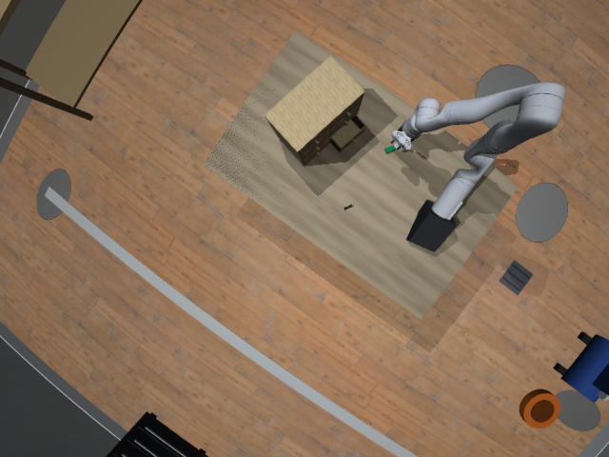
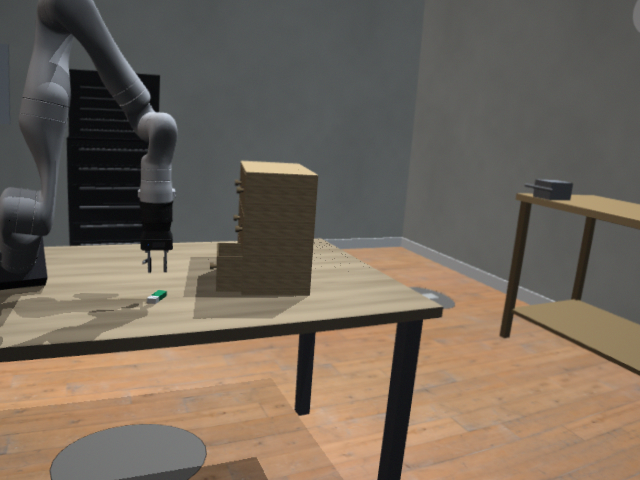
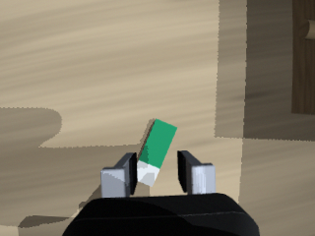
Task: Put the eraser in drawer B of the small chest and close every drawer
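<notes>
Now: hand 80 mm above the eraser. From my hand the other things lie so: drawer 250 mm ahead, 50 mm to the left, 60 mm below; dark object 30 mm ahead, 340 mm to the left, 90 mm below.
</notes>
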